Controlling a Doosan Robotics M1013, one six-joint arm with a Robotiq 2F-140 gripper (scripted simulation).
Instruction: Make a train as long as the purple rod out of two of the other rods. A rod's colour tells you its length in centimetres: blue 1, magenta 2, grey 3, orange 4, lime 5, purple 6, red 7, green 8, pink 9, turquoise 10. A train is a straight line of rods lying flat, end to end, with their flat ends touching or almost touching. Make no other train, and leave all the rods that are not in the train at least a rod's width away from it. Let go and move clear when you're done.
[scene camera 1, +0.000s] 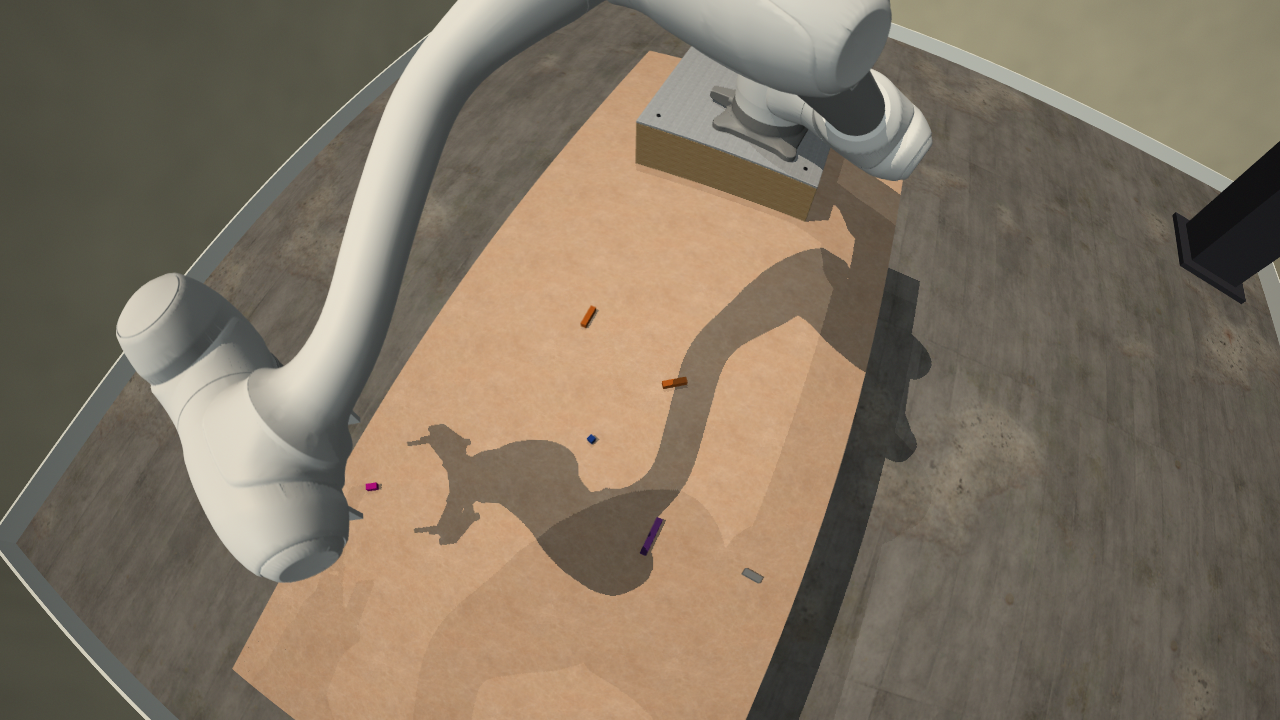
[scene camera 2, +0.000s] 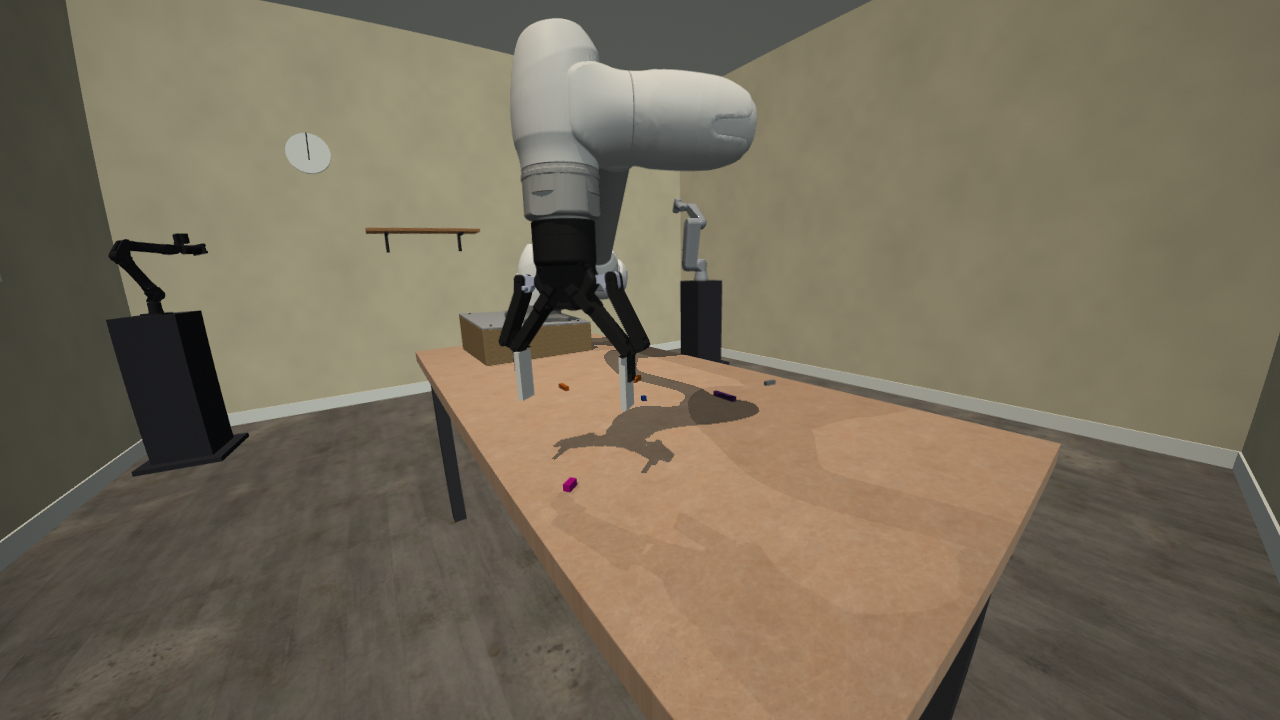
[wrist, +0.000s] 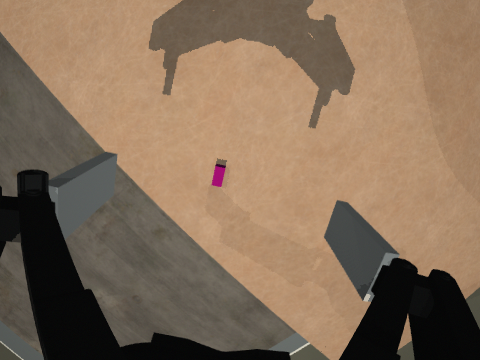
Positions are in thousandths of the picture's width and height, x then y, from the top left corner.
Note:
I see my gripper (scene camera 2: 449, 559).
My gripper shows as well in the wrist view (wrist: 470, 551).

